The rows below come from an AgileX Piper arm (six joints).
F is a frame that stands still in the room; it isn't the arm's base.
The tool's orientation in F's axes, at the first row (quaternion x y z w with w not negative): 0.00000, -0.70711, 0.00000, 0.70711
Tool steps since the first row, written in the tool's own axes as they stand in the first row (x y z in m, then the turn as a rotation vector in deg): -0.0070, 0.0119, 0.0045, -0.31, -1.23, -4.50; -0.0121, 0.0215, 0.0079, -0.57, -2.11, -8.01; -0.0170, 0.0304, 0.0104, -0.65, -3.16, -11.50; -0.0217, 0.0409, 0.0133, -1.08, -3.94, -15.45
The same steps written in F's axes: -0.0045, 0.0119, -0.0070, 4.50, -1.23, -0.31; -0.0079, 0.0215, -0.0121, 8.01, -2.11, -0.57; -0.0104, 0.0304, -0.0170, 11.50, -3.16, -0.65; -0.0133, 0.0409, -0.0217, 15.45, -3.94, -1.08
